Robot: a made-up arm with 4 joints.
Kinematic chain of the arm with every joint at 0, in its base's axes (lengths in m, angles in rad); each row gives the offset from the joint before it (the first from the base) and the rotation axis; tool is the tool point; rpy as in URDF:
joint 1: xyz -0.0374 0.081 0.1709 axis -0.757 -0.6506 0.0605
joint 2: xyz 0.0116 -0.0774 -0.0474 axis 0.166 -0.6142 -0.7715
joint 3: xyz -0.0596 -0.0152 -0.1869 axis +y
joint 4: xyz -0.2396 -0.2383 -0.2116 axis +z
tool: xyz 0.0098 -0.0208 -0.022 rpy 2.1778 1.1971 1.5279
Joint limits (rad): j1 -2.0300..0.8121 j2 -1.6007..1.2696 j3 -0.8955..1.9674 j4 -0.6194..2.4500
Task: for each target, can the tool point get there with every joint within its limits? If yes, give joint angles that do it. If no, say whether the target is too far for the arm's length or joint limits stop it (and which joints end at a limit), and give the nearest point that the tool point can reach.
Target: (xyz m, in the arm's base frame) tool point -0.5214 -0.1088 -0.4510
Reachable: no: too far | nearest point -0.4490 -0.0795 -0.3607 | short by 0.119 m
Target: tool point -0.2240 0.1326 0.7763
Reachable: no: joint limits stop it (at a limit: joint 1, joint 2, joint 4) | nearest point -0.2962 0.1870 0.5404 | short by 0.253 m
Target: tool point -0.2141 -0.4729 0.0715
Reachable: yes | joints -0.0628 -0.9394 0.5633 1.7968
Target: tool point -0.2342 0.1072 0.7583
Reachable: no: joint limits stop it (at a limit: joint 1, joint 2, joint 4) | nearest point -0.2948 0.1712 0.5359 | short by 0.239 m
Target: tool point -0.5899 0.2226 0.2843
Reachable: yes | joints -1.6046 0.5051 0.5357 0.4206
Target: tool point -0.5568 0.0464 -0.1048
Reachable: yes | joints -0.7622 0.1663 0.3897 1.7790
